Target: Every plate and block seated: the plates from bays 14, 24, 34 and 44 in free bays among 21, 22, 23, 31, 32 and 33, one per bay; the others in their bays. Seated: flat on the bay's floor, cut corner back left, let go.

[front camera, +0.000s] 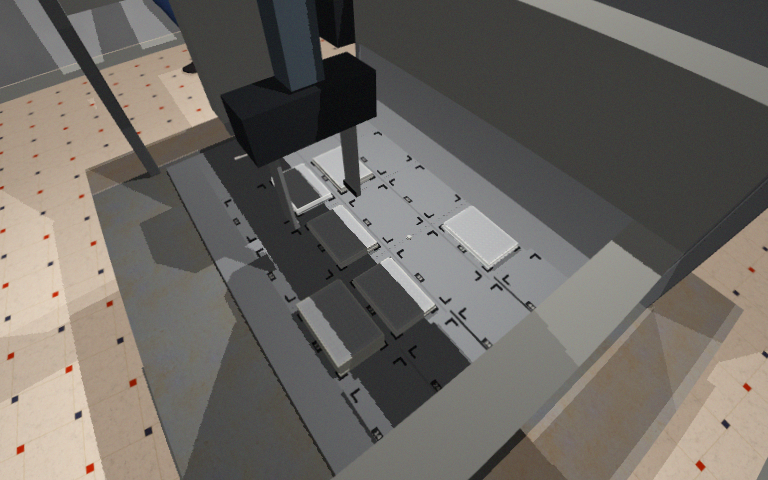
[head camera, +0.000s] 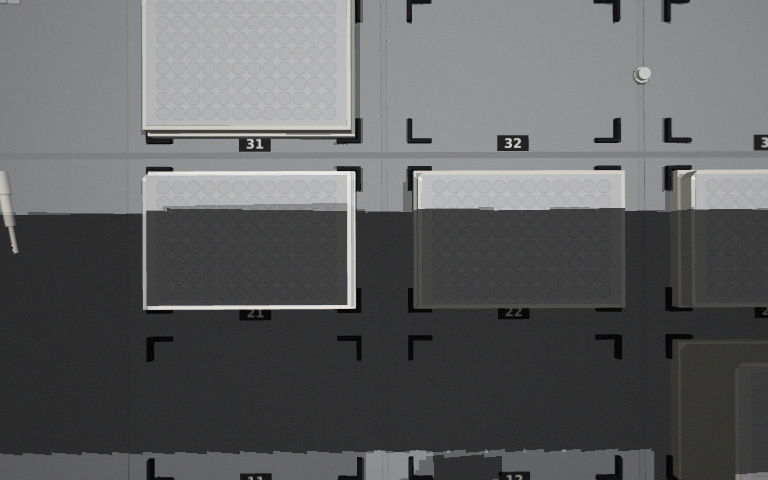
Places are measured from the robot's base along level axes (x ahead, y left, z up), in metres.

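Where they show: gripper, fingertip midpoint: (front camera: 323, 204); robot's base at its link origin: (front camera: 226, 203) (head camera: 154, 477).
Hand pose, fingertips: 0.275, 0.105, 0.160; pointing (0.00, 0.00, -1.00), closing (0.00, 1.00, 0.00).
Each offset is from my fingertips to the top centre of the thing, as dx, dy, dz.
My gripper (front camera: 325, 210) is open and empty, its jaws hanging above the deck near bays 21 and 22. It does not show in the head view. A plate @[-0.211, +0.152, -0.146] (front camera: 334, 164) (head camera: 243, 67) lies in bay 31. Another plate @[-0.211, +0.045, -0.146] (front camera: 305, 189) (head camera: 249, 243) lies in bay 21, with its cut corner back left. A third plate @[-0.047, +0.045, -0.146] (front camera: 341, 237) (head camera: 518, 243) lies in bay 22. A fourth plate @[+0.117, +0.045, -0.146] (front camera: 393, 297) (head camera: 730, 249) lies in bay 23, partly in the head view. A plate @[+0.117, +0.259, -0.146] (front camera: 480, 234) lies in the back row, apparently bay 43. A tall block @[+0.117, -0.062, -0.118] (front camera: 339, 325) (head camera: 705, 407) stands in bay 13.
A small white peg @[+0.035, +0.149, -0.156] (front camera: 408, 237) (head camera: 641, 74) stands between bays 32 and 33. A thin white stick (front camera: 241, 157) (head camera: 6, 198) lies left of bay 21. A grey frame beam (front camera: 509, 362) runs along the near side, and a dark panel (front camera: 509, 113) rises behind the back row.
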